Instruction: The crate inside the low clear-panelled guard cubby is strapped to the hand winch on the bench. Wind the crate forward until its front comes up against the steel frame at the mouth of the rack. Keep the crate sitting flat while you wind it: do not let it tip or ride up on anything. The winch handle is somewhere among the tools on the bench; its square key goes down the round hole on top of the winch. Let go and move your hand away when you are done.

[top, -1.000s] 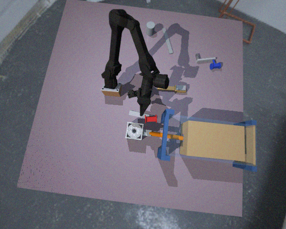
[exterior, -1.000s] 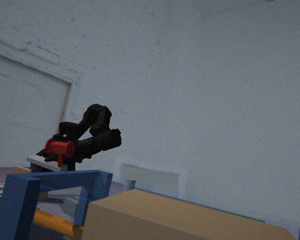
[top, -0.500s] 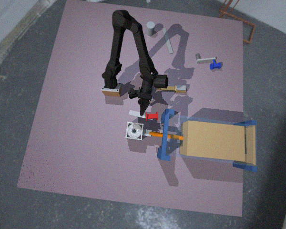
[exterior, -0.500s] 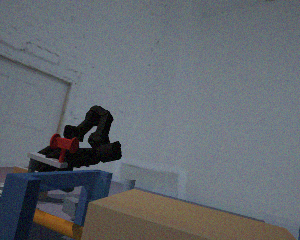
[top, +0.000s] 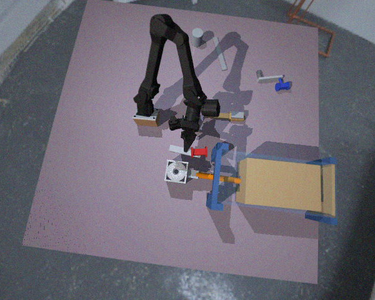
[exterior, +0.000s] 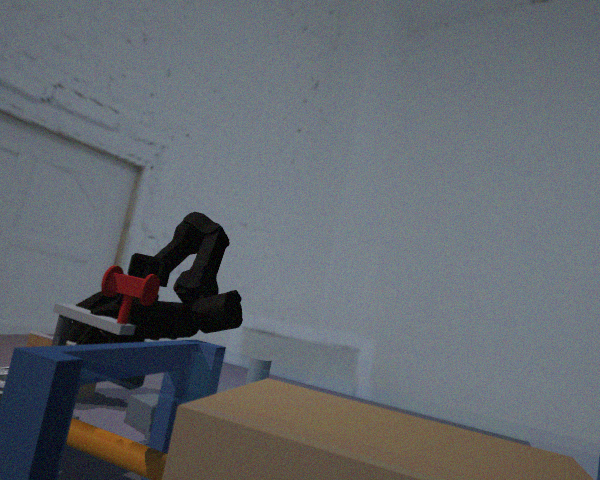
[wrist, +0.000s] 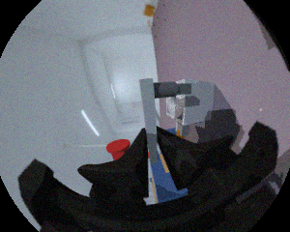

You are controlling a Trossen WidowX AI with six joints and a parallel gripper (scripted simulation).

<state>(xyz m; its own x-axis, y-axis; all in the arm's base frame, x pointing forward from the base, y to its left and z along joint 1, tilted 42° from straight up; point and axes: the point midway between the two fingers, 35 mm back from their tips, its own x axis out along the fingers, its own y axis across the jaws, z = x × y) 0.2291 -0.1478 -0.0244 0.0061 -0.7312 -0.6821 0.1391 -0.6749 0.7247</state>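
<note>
Right now the red knob is 5 cm ahead of my gripper tip and 4 cm above it. Round my gripper tip: red-knobbed crank handle 1 cm ahead, 1 cm above; then blue steel frame 14 cm ahead, 6 cm to the right, 6 cm below; then grey block 19 cm to the left, 15 cm below, 1 cm behind.
</note>
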